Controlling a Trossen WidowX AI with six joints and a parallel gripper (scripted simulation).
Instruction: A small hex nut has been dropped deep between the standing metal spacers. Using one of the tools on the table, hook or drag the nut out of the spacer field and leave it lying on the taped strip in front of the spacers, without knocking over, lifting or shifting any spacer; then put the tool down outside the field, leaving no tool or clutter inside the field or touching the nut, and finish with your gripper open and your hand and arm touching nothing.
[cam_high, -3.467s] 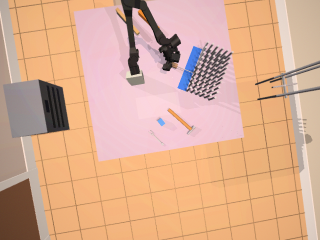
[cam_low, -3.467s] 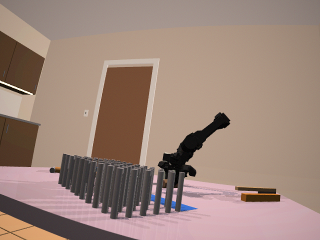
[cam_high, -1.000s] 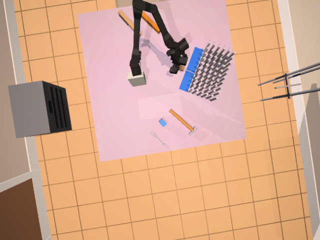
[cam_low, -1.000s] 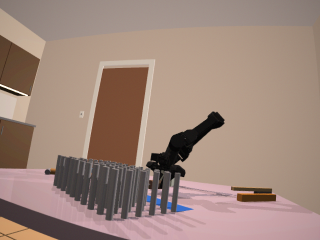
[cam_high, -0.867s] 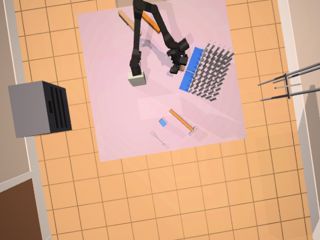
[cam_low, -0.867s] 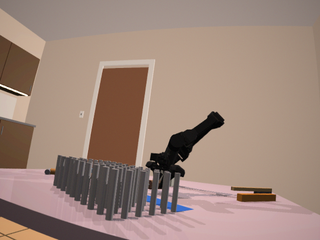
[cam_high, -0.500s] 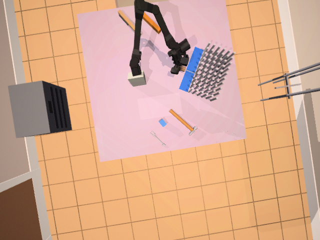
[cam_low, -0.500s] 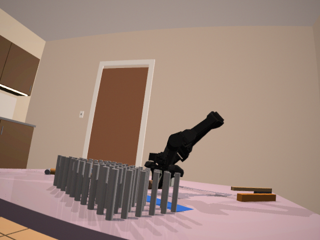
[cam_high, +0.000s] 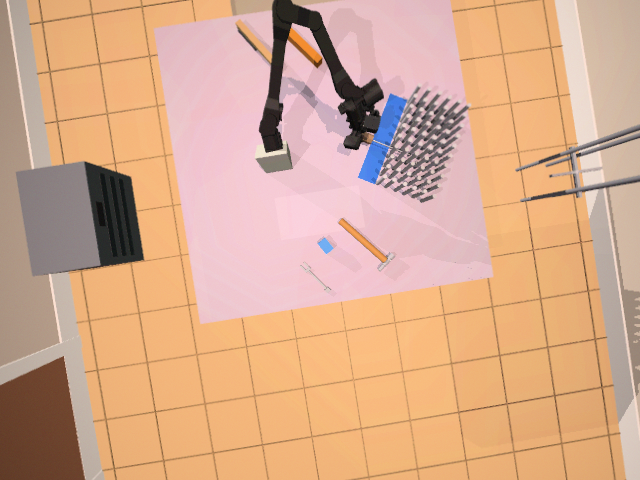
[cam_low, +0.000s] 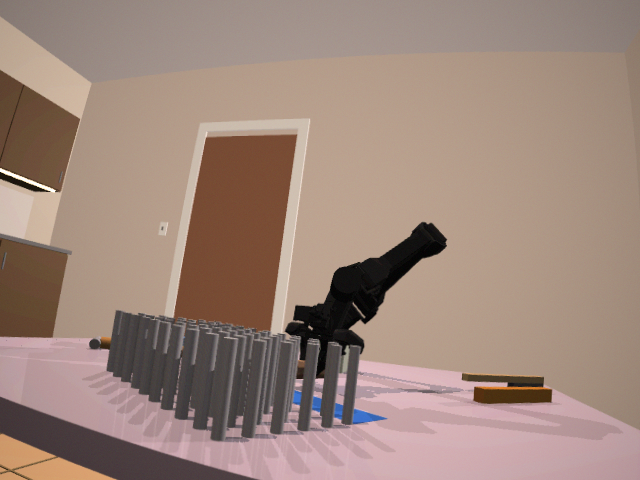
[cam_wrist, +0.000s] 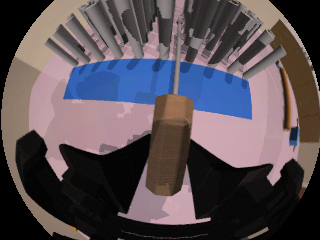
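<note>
Now: the blue taped strip 9 cm ahead of my gripper tip, 3 cm below it and 2 cm to the right of it. From my gripper tip the other things lie so: orange bar 46 cm to the left, 14 cm behind, 1 cm below; thin metal hook tool 8 cm ahead, 6 cm to the right; small blue block 40 cm to the right, 28 cm behind, 1 cm below.
</note>
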